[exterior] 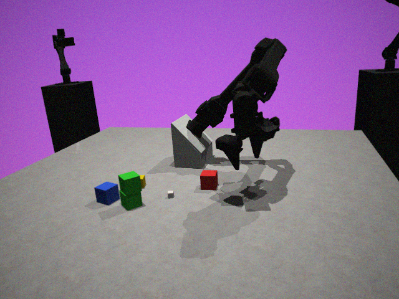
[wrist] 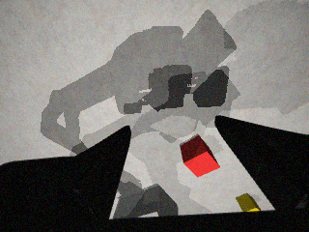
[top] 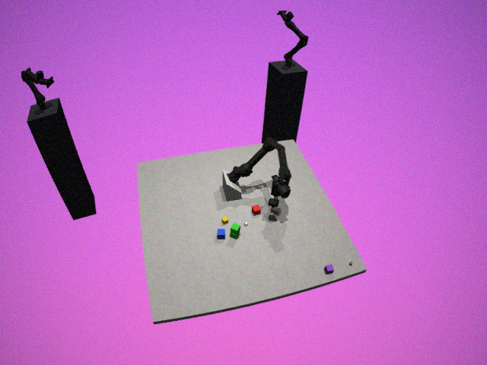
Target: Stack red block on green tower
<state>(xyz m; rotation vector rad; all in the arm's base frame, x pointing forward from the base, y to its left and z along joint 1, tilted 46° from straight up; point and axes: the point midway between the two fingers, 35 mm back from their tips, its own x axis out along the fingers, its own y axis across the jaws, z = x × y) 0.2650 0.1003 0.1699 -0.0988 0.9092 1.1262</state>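
Right now my gripper tip is 11 cm to the left of the red block, 6 cm above it and 2 cm past it. Also, from my gripper tip: tiny white cube 22 cm to the right, 7 cm below, 5 cm ahead; yellow cube 33 cm to the right, 7 cm below, 2 cm behind; blue cube 39 cm to the right, 7 cm ahead, 6 cm below.
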